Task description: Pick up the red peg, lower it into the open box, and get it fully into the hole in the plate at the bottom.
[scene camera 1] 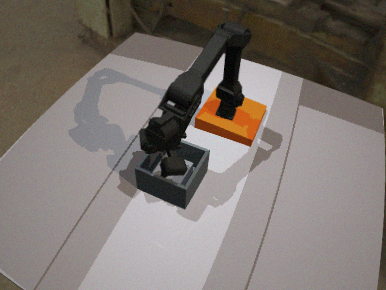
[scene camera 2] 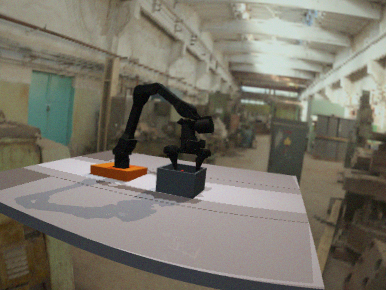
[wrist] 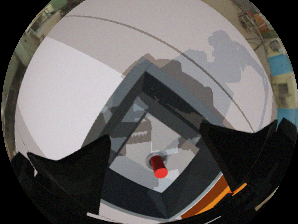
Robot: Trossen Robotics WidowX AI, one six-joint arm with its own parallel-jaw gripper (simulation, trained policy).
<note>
In view: the gripper [scene camera 1: 158, 164], a dark grey box [scene camera 1: 167, 190] and a plate [wrist: 150, 137].
The dark grey box shows as well in the wrist view [wrist: 146, 88]. The gripper is seen too in scene camera 2 [scene camera 2: 186, 172] and in the wrist view [wrist: 156, 134]. Scene camera 2 misses the plate, which is hidden by the dark grey box.
</note>
